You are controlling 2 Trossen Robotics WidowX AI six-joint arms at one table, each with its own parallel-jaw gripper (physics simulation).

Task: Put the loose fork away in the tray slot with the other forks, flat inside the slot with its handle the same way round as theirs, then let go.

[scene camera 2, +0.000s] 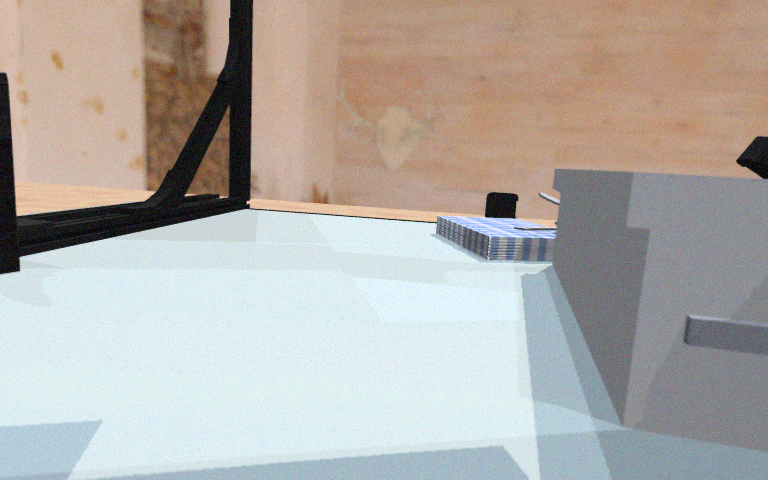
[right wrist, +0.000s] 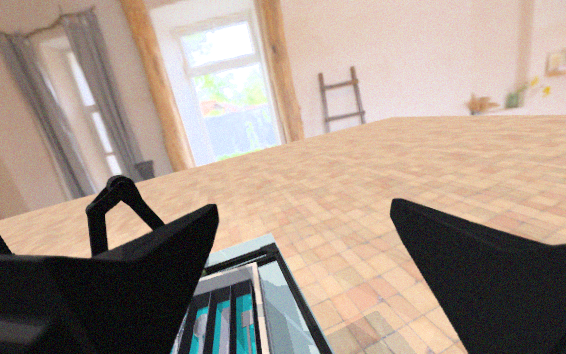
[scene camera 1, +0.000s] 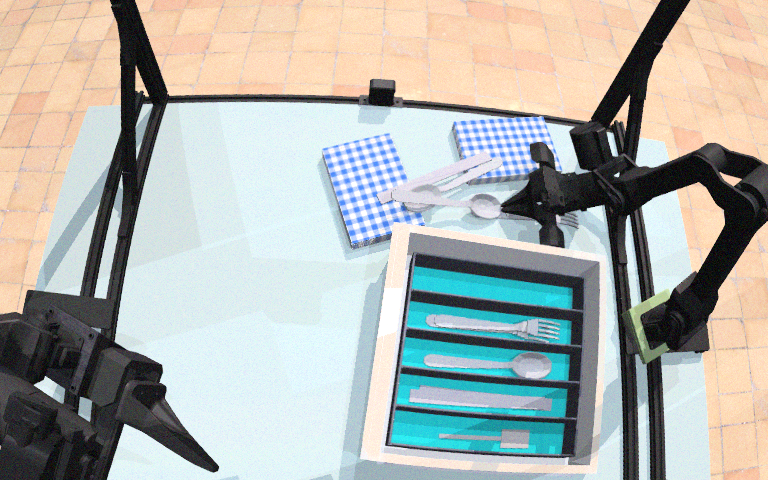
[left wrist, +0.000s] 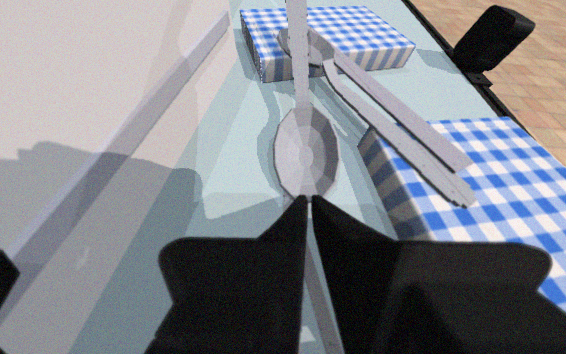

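Observation:
The loose fork (scene camera 1: 568, 219) (left wrist: 322, 320) lies on the table behind the tray; the spoon's bowl and my left gripper hide part of its handle. My left gripper (scene camera 1: 502, 208) (left wrist: 308, 201) is closed at the bowl tip of a loose spoon (scene camera 1: 485, 205) (left wrist: 306, 150) and seems to pinch it. The spoon's handle slants up. The fork's neck passes beneath the fingers. In the tray (scene camera 1: 377, 362), the fork slot holds forks (scene camera 1: 481, 324), handles left and tines right. My right gripper (right wrist: 304, 209) is open and empty, away from the tray.
A knife (scene camera 1: 444, 174) and another loose spoon (scene camera 1: 421, 196) lie across two checked blocks (scene camera 1: 362, 186) (scene camera 1: 504, 135). Other tray slots hold a spoon (scene camera 1: 531, 365), knives (scene camera 1: 481, 398) and a small flat-ended utensil (scene camera 1: 514, 438). A black frame (scene camera 1: 254, 99) borders the table.

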